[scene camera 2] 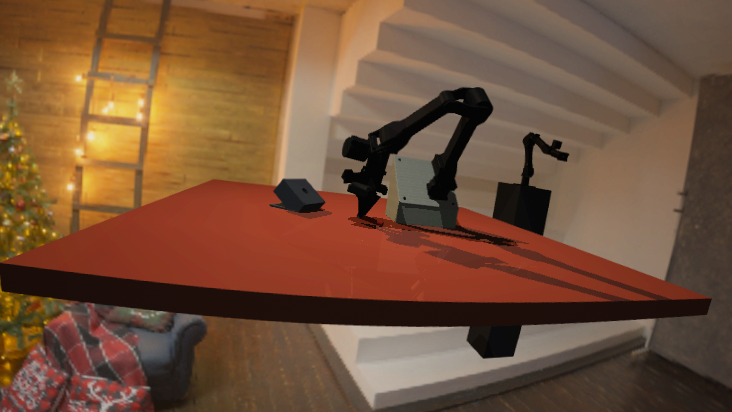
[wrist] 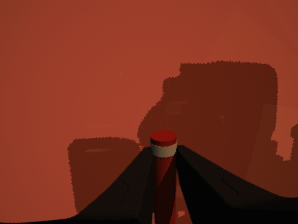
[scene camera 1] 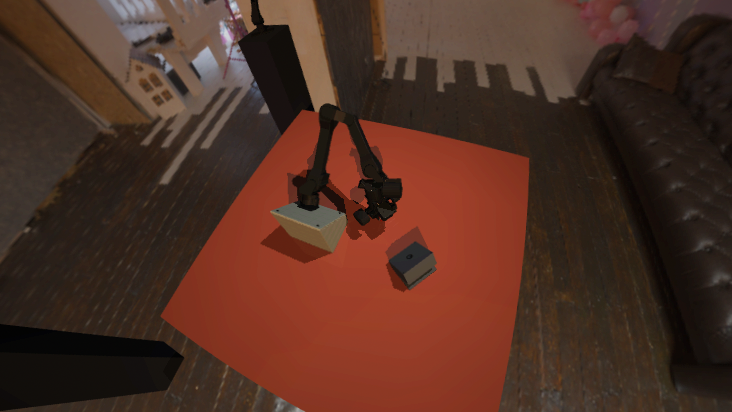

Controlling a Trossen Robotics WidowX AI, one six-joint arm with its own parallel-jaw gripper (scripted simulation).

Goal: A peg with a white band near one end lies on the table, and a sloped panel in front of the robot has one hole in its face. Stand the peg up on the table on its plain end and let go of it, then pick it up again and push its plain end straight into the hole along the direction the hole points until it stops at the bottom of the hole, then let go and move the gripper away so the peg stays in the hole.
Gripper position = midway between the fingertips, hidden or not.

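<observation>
Gripper [scene camera 2: 361,217] holding a red peg. Dark sloped panel [scene camera 2: 290,192] visible. Gripper again [scene camera 1: 379,218]. Dark sloped panel [scene camera 1: 422,260] there too. Also the gripper [wrist: 163,153].
</observation>
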